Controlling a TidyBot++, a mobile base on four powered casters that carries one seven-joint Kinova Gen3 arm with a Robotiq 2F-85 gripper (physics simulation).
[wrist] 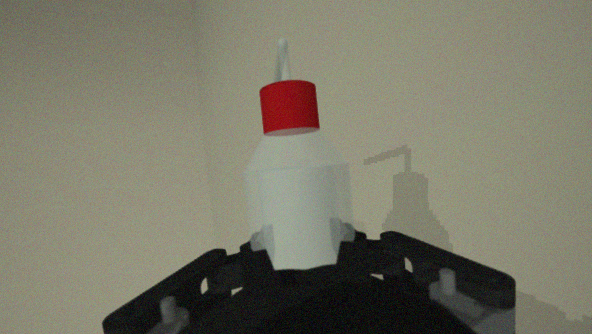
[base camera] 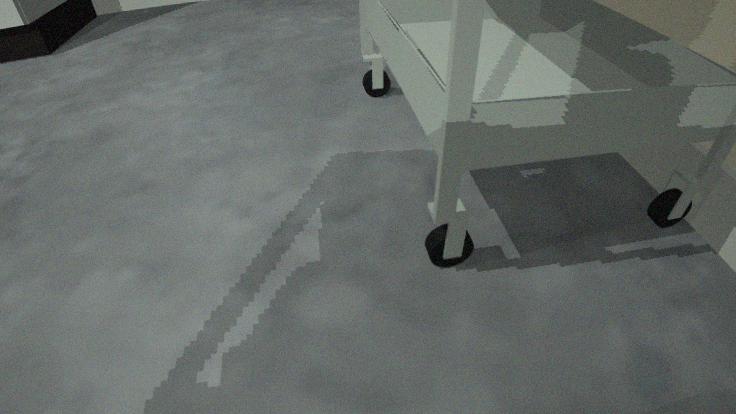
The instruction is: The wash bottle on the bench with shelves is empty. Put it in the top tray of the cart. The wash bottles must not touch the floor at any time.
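Places are measured from the arm's base along level axes (x ahead, y left, z up), in metres.
Pixels of known places: gripper, between the fingertips: (wrist: pixel 302 233).
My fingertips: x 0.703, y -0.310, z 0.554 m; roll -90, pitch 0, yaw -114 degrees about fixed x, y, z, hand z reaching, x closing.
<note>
Behind a point stands the place of what it marks.
A white wash bottle with a red cap (wrist: pixel 290 107) @(y -0.289, x 0.653, z 0.636 m) and a pale spout stands nearly upright in the wrist view. My gripper (wrist: pixel 302 233) @(y -0.310, x 0.703, z 0.554 m) is shut on its lower body, one finger on each side. The bottle's shadow falls on the wall right behind it. The cart (base camera: pixel 458 66) @(y -0.072, x 0.391, z -0.159 m) is at the right in the base camera view, showing a corner post, a lower tray and black wheels. The cart's top tray does not show in either view, so the bottle's height over it cannot be told. The bench with shelves cannot be made out.
The grey floor (base camera: pixel 154 205) @(y 0.296, x 0.527, z -0.396 m) stretches in front and to the left of the cart, with shadows across it. A dark-based piece of furniture (base camera: pixel 66 25) @(y 0.920, x 1.380, z -0.357 m) stands at the far left. A beige wall (wrist: pixel 500 100) @(y -0.420, x 0.620, z 0.635 m) is behind the bottle, with a corner to its left.
</note>
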